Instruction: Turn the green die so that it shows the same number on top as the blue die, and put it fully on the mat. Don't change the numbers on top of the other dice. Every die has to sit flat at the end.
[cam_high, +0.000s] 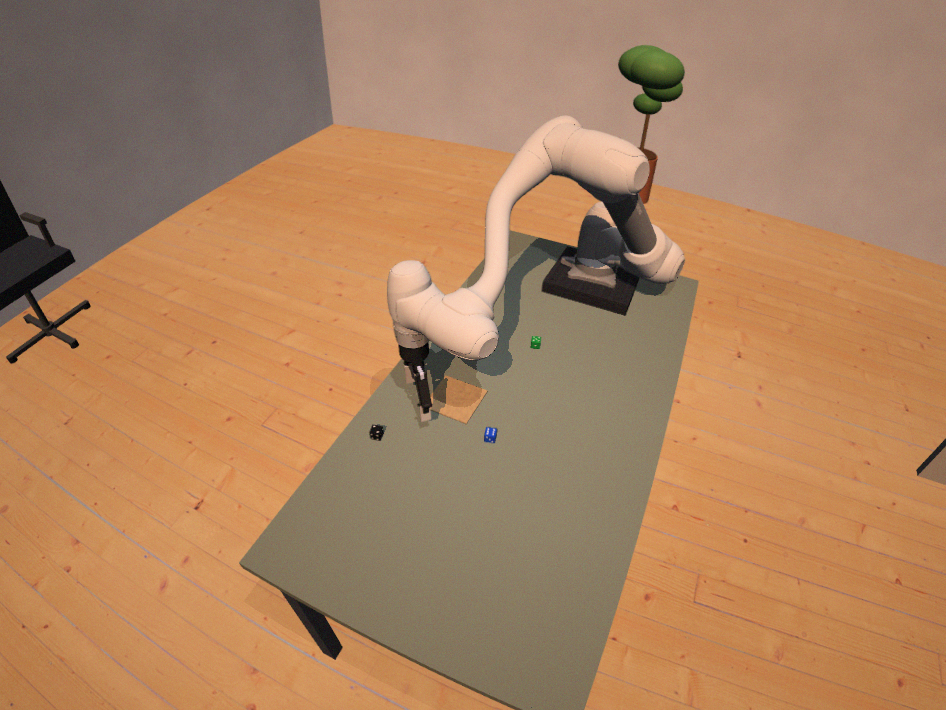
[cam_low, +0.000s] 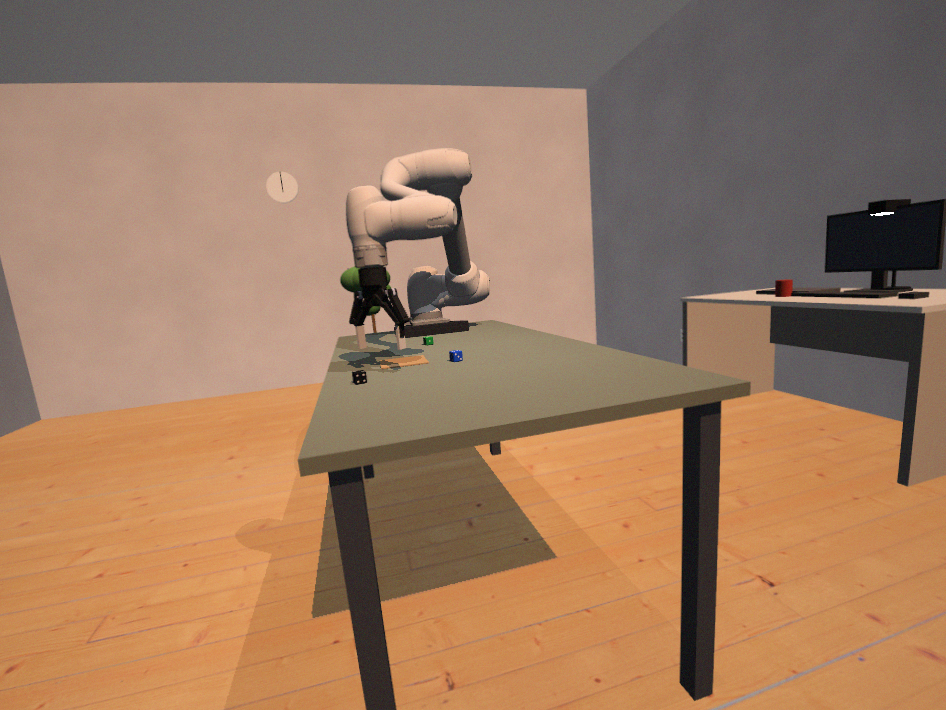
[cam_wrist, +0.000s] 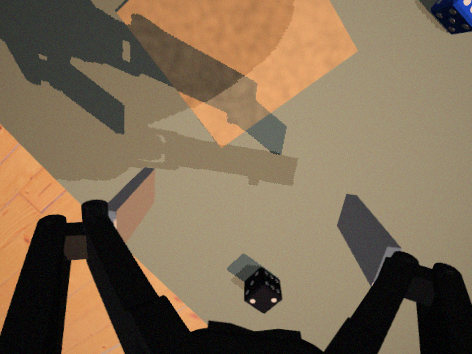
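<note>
Right now the blue die is 1 cm ahead of my hand, 21 cm to the left of it and 6 cm below it. Also, from my hand: green die 40 cm behind, 24 cm to the left, 6 cm below; then black die 11 cm ahead, 8 cm to the right, 6 cm below; then tan mat 9 cm behind, 7 cm to the left, 7 cm below.
</note>
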